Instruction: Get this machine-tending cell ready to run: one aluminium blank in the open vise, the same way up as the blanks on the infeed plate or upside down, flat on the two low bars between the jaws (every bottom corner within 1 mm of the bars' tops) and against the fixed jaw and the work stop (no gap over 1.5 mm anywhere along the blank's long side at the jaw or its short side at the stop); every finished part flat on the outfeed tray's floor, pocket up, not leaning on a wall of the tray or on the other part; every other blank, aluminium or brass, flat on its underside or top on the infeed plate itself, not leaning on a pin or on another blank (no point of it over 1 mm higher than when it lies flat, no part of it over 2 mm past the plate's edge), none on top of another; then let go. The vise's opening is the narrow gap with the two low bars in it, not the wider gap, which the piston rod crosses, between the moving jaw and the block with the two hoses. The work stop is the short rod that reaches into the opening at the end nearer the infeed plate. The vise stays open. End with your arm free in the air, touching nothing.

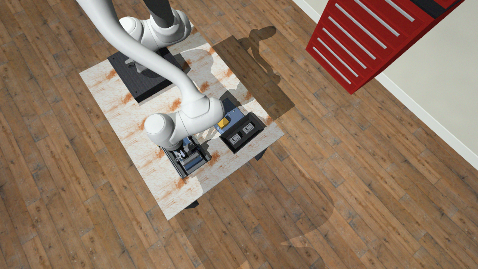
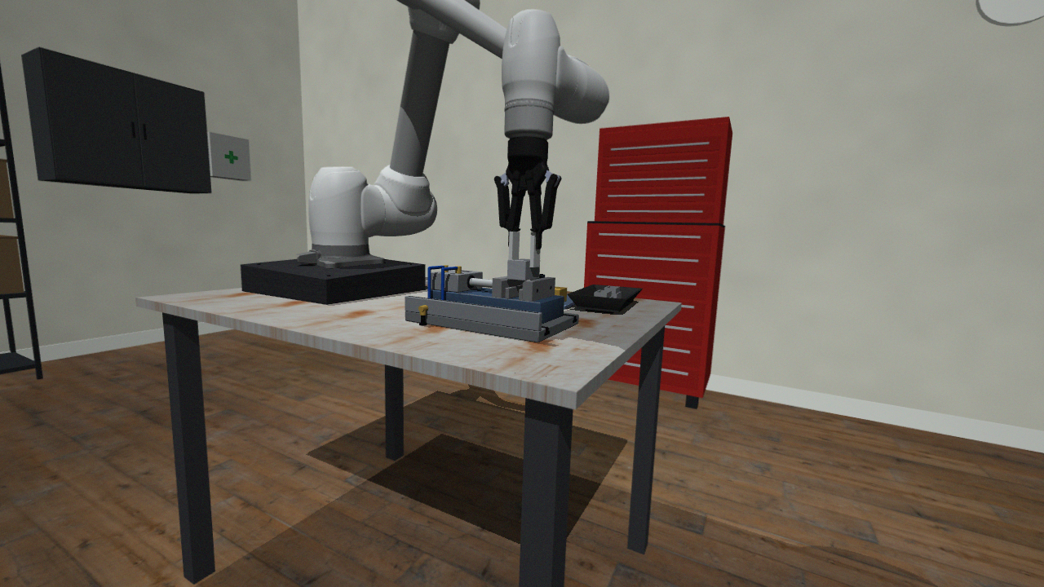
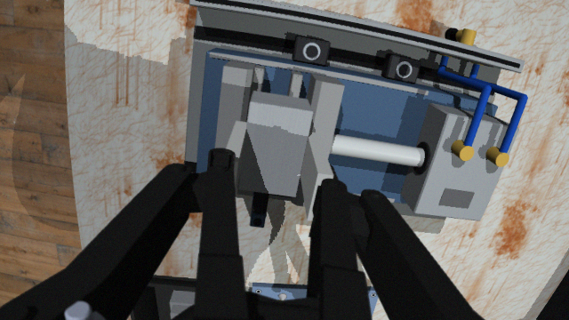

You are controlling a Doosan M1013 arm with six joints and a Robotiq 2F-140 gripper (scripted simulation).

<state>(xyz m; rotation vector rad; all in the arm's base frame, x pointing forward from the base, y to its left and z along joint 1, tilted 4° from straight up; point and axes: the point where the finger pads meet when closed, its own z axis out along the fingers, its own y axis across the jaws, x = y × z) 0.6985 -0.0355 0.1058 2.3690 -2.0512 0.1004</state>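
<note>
The work stop lies 60 mm below my hand, 50 mm to the left of it and 10 mm behind it. The rest, counted from my hand: aluminium blank 40 mm below; then moving jaw 70 mm below, 30 mm behind; then piston rod 90 mm behind, 70 mm below, 10 mm to the right.
</note>
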